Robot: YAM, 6 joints.
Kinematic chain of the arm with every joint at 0, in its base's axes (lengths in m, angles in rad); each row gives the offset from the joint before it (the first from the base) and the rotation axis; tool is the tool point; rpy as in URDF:
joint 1: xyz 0 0 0.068 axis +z
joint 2: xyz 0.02 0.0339 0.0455 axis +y
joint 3: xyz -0.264 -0.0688 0 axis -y
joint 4: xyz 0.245 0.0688 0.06 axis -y
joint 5: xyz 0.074 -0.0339 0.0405 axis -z
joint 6: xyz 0.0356 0 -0.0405 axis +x
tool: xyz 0 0 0 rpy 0 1.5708 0
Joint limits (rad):
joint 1: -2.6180..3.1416
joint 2: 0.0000..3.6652
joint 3: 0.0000..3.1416
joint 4: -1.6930..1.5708
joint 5: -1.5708..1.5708
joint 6: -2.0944..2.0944
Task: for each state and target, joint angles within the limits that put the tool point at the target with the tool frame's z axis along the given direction. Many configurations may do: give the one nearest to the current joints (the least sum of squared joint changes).
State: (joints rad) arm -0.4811 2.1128 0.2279 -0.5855 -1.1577 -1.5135
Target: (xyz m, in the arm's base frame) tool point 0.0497 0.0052 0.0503 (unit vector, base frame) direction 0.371 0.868 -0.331
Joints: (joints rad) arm -0.6134 1.6832 0.0025 -0.4253 -1.1759 -1.5135
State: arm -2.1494 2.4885 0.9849 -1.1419 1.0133 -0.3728
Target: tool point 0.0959 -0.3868 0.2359 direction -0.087 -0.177 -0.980
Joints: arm -1.3163 2.0004 1.7223 -1.1414 0.1292 -0.3728
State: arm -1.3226 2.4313 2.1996 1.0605 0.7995 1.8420
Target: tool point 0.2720 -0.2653 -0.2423 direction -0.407 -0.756 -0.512
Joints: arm -0.6940 3.2327 1.6881 0.2956 1.0005 1.8420
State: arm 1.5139 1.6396 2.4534 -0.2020 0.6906 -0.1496
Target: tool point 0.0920 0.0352 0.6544 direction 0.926 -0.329 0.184
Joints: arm 0.6716 1.3890 2.5869 -0.8580 0.9861 -0.1496
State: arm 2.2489 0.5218 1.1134 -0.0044 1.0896 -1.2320
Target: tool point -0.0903 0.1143 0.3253 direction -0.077 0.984 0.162
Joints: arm 2.4058 0.5723 0.5186 0.2758 0.7445 -1.2320
